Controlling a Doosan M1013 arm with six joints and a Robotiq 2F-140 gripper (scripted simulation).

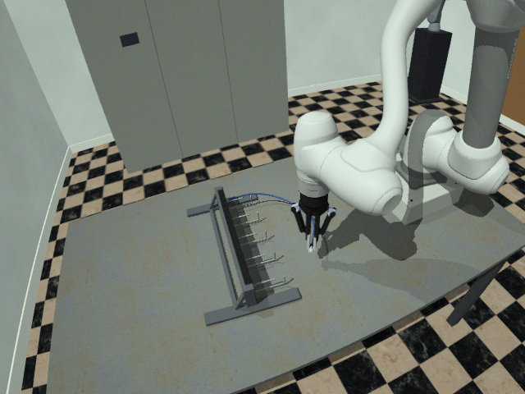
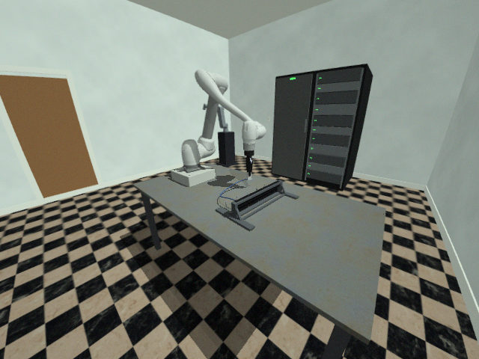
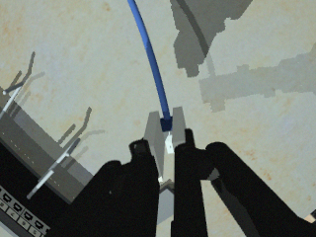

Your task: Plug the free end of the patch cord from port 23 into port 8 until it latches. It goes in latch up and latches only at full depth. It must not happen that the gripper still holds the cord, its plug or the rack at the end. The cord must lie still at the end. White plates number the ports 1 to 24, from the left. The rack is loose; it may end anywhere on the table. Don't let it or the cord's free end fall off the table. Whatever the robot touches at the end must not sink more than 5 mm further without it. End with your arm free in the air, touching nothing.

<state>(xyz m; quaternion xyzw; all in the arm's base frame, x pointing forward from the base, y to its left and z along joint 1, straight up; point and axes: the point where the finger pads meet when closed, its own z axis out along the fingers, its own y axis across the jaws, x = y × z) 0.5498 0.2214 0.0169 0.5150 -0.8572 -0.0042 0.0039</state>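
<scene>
My gripper is now 3 cm above the free-end plug, 1 cm to the right of it and 1 cm short of it.
</scene>
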